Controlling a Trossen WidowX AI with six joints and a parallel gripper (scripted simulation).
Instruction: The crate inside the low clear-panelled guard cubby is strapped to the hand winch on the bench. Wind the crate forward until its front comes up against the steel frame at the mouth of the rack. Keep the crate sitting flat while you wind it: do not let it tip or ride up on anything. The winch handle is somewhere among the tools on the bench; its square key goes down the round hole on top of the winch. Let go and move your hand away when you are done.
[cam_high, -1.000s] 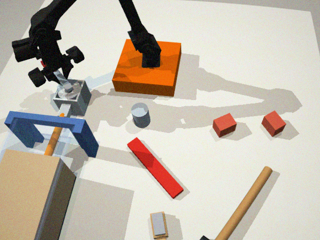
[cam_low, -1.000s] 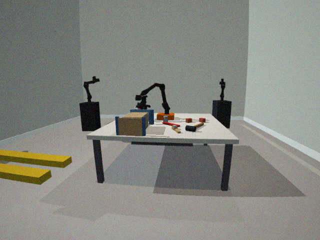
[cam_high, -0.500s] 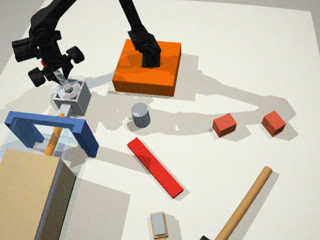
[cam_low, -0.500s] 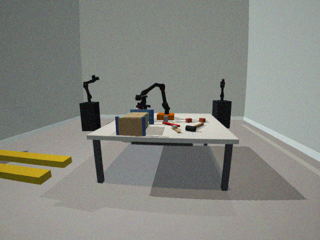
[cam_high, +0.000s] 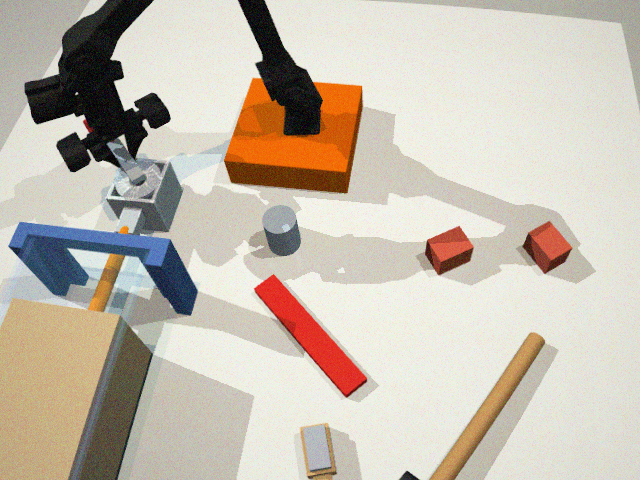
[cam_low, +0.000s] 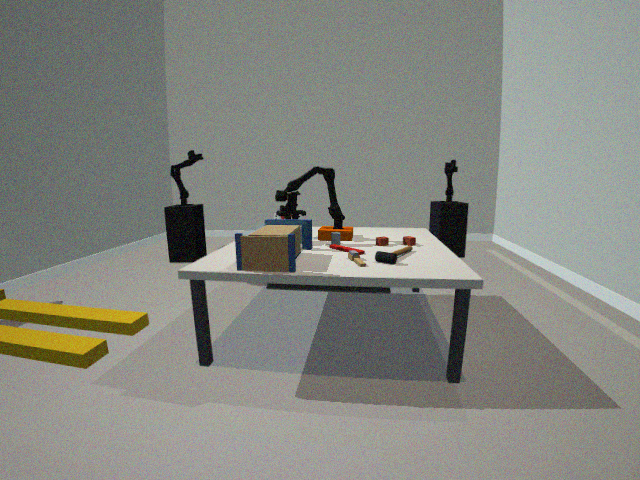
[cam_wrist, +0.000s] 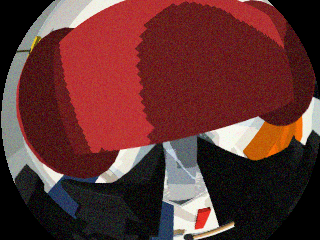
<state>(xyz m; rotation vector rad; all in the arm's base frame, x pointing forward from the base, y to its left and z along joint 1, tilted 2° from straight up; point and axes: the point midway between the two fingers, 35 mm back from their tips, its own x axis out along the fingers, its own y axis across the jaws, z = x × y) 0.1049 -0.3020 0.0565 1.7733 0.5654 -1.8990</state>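
My gripper tip is 1 cm past the winch handle, 1 cm to the left of it and 2 cm below it. Also, from my gripper tip: red knob 4 cm behind, 3 cm to the right, 5 cm above; flat red bar 29 cm ahead, 32 cm to the left, 8 cm below; grey winch 2 cm ahead, 2 cm to the left, 6 cm below.
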